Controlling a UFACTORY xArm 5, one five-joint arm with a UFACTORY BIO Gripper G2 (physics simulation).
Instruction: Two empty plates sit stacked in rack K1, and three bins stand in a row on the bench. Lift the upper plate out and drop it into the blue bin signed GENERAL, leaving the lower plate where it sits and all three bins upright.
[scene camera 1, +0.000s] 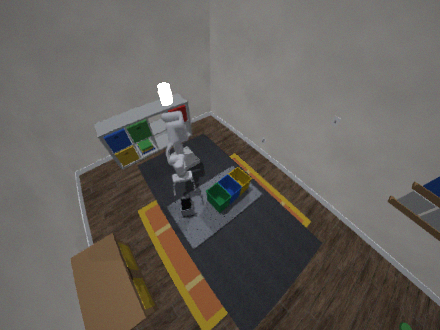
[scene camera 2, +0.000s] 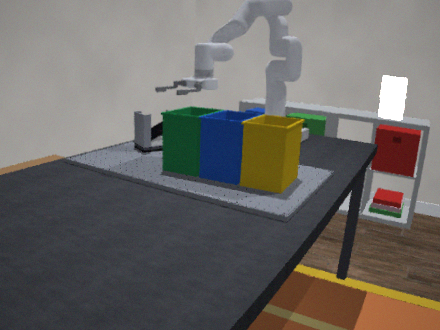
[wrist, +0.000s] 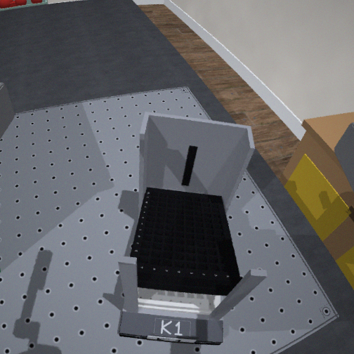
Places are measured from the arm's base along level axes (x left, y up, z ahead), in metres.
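Pixels of known places: hand, tool point: (scene camera 1: 185, 191) (scene camera 2: 171, 90).
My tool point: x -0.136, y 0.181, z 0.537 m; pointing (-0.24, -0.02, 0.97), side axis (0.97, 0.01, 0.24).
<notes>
Ahead of a thing's pixels: the offset from my tool point to its top centre. Level surfaces: height alone.
Rack K1 @[dx -0.029, dy -0.080, dz +0.039 m] (scene camera 1: 187, 213) (scene camera 2: 143, 131) (wrist: 220, 155) stands on the perforated board. In the wrist view, a black plate (wrist: 185, 237) lies over a pale lower plate (wrist: 175, 304). The black plate looks tilted, its end nearer the K1 label raised. The green bin @[dx +0.238, dy -0.039, dz +0.127 m] (scene camera 1: 222, 204) (scene camera 2: 181, 147), the blue bin @[dx +0.366, dy -0.039, dz +0.098 m] (scene camera 1: 231, 191) (scene camera 2: 220, 150) and the yellow bin @[dx +0.493, dy -0.039, dz +0.069 m] (scene camera 1: 244, 183) (scene camera 2: 270, 157) stand upright in a row. Their signs are not readable. My gripper (scene camera 1: 185, 189) (scene camera 2: 170, 91) is open and empty, above the rack and towards the arm's base.
The perforated board @[dy -0.219 m] (scene camera 1: 200, 235) (scene camera 2: 120, 160) (wrist: 65, 200) lies on the dark bench @[dy -0.231 m] (scene camera 1: 250, 250) (scene camera 2: 100, 240) (wrist: 80, 50). The tall bins stand beside the rack. A shelf unit (scene camera 1: 145, 116) stands beyond the bench. A brown cabinet (scene camera 1: 105, 285) stands off to the side.
</notes>
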